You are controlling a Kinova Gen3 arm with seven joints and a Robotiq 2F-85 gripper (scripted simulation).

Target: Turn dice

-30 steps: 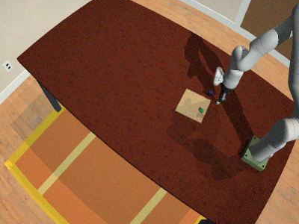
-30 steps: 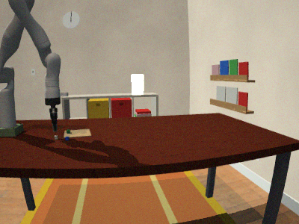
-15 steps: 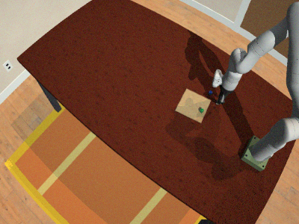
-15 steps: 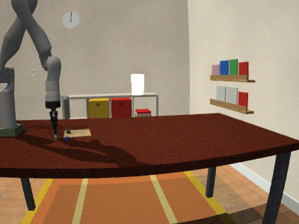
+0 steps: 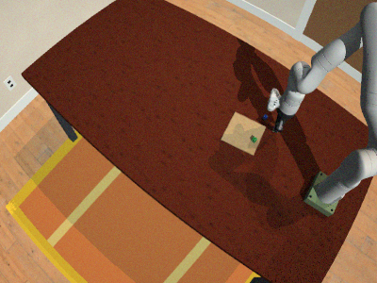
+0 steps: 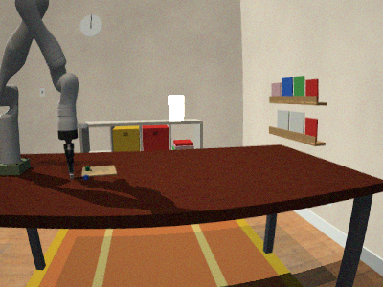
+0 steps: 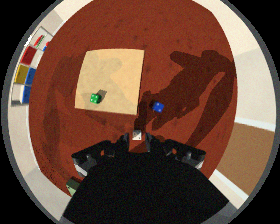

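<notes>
Right now the white die is 30 mm below my hand. From my hand the other things lie so: green die 40 mm ahead, 100 mm to the left, 30 mm below; tan mat 90 mm ahead, 100 mm to the left, 40 mm below; blue die 60 mm ahead, 20 mm to the right, 30 mm below.
</notes>
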